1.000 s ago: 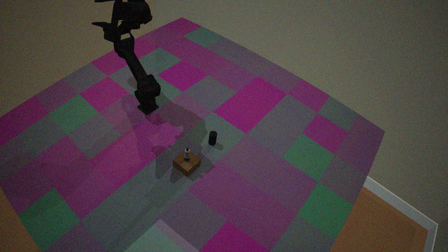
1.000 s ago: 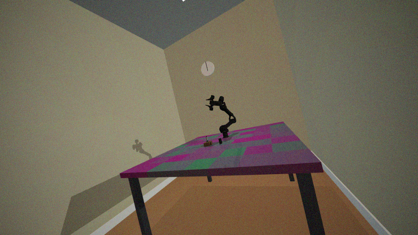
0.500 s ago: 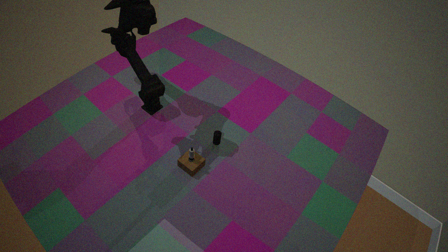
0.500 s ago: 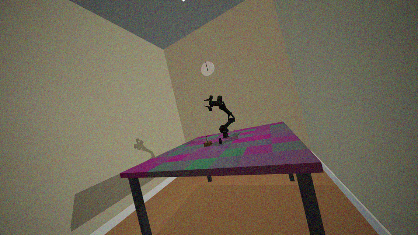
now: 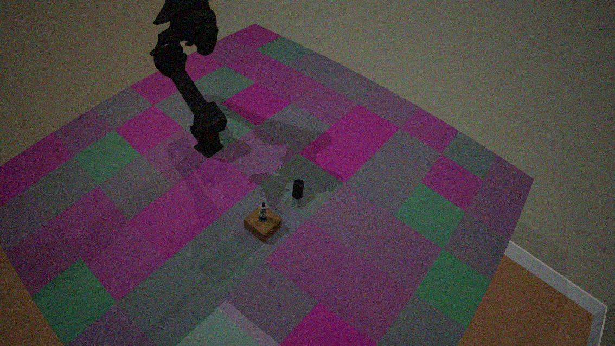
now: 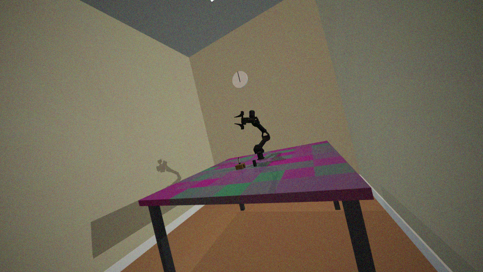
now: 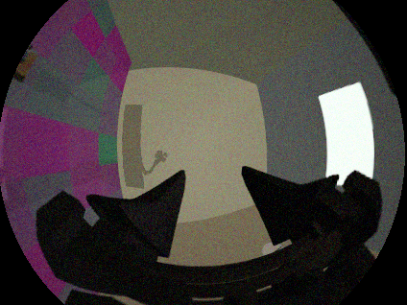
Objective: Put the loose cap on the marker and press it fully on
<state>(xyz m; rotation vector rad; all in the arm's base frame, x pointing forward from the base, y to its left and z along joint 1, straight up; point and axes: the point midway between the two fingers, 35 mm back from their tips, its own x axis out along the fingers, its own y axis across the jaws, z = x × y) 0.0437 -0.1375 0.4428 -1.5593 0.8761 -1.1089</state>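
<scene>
The black cap is 43 cm below my gripper tip, 24 cm ahead of it and 21 cm to the left of it. Round my gripper tip: tan holder block (43 cm below, 24 cm ahead, 8 cm to the left).
</scene>
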